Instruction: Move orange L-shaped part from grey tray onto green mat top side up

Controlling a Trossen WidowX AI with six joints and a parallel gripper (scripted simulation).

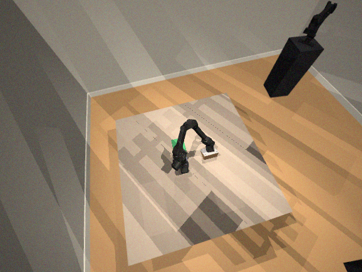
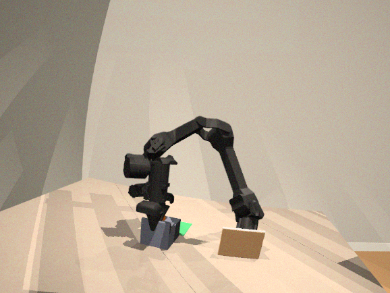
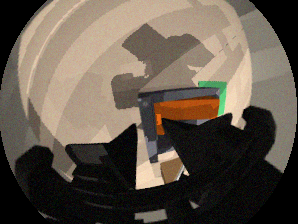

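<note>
Now: gripper tip 5 cm to the left of the orange L-shaped part and 2 cm above it. Also, from my gripper tip: green mat: 2 cm ahead, 22 cm to the right, 7 cm below.
</note>
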